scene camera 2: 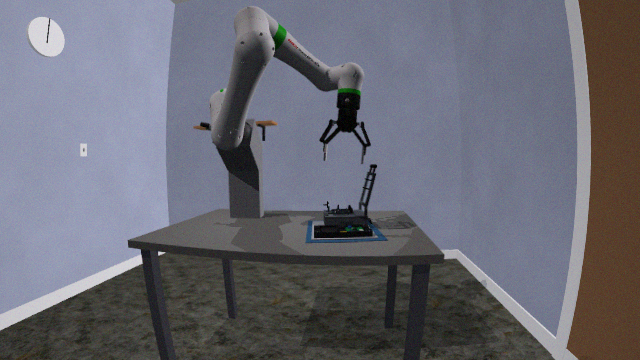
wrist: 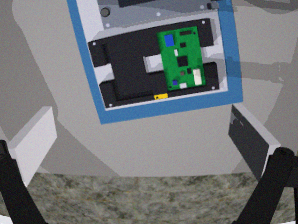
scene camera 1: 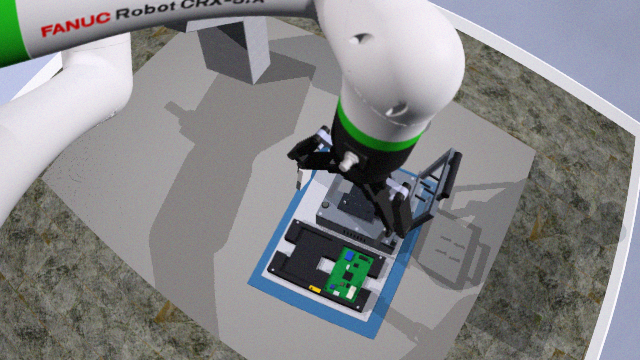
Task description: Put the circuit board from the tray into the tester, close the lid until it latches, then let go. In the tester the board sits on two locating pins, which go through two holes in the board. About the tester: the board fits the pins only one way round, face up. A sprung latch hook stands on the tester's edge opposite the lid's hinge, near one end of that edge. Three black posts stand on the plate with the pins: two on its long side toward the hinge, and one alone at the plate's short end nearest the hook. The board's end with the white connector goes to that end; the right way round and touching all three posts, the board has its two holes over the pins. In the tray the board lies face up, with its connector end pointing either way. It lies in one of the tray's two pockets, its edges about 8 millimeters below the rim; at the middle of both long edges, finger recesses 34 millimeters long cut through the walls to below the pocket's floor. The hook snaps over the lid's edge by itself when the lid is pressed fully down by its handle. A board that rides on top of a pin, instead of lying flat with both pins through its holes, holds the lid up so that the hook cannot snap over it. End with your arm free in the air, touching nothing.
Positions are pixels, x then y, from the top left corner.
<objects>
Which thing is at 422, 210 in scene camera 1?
A lid.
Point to a green circuit board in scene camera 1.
349, 272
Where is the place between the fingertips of my gripper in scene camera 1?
341, 211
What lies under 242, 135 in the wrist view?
My gripper.
</objects>
